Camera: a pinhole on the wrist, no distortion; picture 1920 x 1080 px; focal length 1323.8 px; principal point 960.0 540.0 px. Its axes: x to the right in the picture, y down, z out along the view. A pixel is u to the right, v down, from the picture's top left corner.
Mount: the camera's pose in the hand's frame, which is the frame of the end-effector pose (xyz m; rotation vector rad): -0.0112 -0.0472 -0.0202 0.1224 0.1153 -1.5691
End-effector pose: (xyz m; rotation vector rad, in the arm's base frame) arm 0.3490 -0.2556 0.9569 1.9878 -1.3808 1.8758
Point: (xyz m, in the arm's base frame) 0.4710 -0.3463 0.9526
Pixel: 546 849
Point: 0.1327 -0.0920 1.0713
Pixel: behind the camera
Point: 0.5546 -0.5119 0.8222
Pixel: 222 564
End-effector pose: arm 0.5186 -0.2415 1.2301 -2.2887 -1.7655 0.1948
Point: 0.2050 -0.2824 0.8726
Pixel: 1166 183
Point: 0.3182 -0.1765 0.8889
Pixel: 961 570
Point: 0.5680 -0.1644 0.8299
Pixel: 90 837
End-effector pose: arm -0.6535 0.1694 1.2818 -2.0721 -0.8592 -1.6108
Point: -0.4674 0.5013 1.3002
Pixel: 1027 1038
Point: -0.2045 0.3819 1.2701
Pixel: 198 899
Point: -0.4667 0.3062 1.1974
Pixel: 418 501
